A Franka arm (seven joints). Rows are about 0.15 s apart.
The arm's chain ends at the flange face. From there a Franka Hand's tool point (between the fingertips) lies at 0.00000 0.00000 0.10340 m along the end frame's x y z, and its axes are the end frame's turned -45 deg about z.
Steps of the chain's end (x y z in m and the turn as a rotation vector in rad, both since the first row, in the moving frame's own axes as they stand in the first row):
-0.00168, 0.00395, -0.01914, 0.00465, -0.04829, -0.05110
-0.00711, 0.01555, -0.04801, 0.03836, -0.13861, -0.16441
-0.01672, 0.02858, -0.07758, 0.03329, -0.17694, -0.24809
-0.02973, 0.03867, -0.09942, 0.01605, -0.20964, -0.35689
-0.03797, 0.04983, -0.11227, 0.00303, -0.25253, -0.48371
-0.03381, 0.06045, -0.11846, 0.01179, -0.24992, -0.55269
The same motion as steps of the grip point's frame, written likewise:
-0.00727, -0.00218, -0.01926, 0.03743, -0.03086, -0.05110
-0.02435, -0.00627, -0.04908, 0.12514, -0.07089, -0.16441
-0.04426, -0.00545, -0.07924, 0.14866, -0.10158, -0.24809
-0.06502, -0.00722, -0.10167, 0.15959, -0.13689, -0.35689
-0.08384, -0.00508, -0.11549, 0.18071, -0.17642, -0.48371
-0.08814, 0.00552, -0.12160, 0.18506, -0.16838, -0.55269

